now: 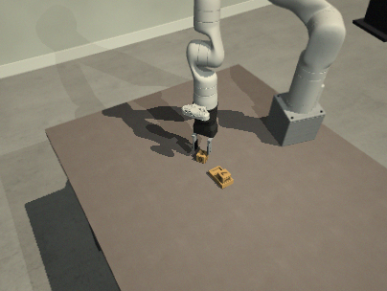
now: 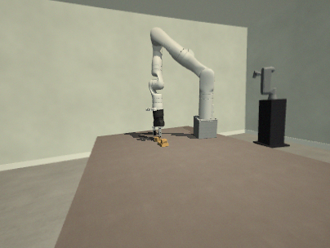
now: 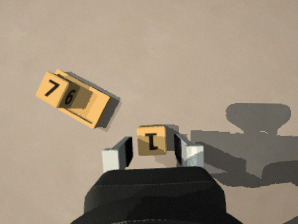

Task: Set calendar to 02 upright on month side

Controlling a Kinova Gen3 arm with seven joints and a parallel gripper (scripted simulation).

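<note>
The orange cube is 40 mm below my hand. Also, from my hand: tray (110 mm to the left, 50 mm below, 20 mm behind).
</note>
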